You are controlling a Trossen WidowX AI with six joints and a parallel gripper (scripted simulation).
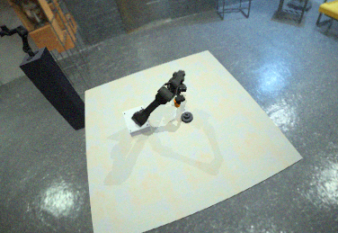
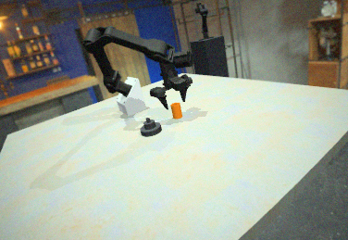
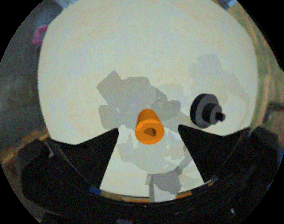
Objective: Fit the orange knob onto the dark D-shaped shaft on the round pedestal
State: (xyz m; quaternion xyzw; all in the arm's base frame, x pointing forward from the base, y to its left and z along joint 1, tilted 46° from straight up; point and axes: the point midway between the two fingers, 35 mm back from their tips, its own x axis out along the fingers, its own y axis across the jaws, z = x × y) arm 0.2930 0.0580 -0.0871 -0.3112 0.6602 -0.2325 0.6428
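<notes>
My gripper tip is now 2 cm above the orange knob. The rest, counted from my gripper tip: dark round pedestal 14 cm to the right, 2 cm below, 2 cm ahead.
</notes>
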